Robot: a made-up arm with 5 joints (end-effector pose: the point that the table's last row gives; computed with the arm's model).
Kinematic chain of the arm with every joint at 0, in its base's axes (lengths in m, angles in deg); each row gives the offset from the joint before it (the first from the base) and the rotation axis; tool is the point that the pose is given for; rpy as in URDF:
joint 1: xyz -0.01 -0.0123 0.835 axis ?
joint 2: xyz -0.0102 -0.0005 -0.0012 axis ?
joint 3: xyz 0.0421 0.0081 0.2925 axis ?
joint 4: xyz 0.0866 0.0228 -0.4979 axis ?
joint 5: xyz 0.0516 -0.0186 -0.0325 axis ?
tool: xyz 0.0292 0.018 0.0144 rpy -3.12 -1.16 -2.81
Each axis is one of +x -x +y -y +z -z.
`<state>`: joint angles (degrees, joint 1 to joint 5).
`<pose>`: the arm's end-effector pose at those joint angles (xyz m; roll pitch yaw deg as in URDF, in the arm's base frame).
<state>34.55 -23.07 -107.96 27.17 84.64</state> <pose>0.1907 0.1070 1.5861 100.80 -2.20 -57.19</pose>
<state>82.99 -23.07 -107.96 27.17 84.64</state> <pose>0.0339 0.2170 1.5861 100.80 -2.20 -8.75</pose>
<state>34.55 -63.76 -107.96 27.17 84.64</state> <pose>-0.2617 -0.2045 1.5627 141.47 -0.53 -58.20</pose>
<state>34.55 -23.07 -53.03 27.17 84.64</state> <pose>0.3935 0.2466 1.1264 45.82 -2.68 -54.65</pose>
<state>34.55 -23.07 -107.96 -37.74 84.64</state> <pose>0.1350 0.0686 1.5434 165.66 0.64 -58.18</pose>
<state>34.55 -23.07 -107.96 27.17 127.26</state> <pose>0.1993 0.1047 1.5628 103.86 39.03 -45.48</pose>
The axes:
joint 1: +z
joint 2: +y
joint 3: +y
joint 4: +y
joint 5: -z

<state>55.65 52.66 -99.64 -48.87 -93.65</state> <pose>0.3441 0.5763 0.7348 -98.95 0.95 146.72</pose>
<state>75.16 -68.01 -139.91 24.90 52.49</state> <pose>-0.1786 -0.6502 1.3954 179.37 2.88 -49.45</pose>
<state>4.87 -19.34 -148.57 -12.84 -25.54</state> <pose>-0.1312 0.0182 1.6459 176.59 1.85 162.13</pose>
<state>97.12 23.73 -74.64 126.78 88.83</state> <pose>-0.0658 0.5720 0.7654 -79.02 -1.87 7.85</pose>
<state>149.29 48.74 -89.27 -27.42 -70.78</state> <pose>-0.6007 0.2859 0.7071 -69.92 -20.80 -128.21</pose>
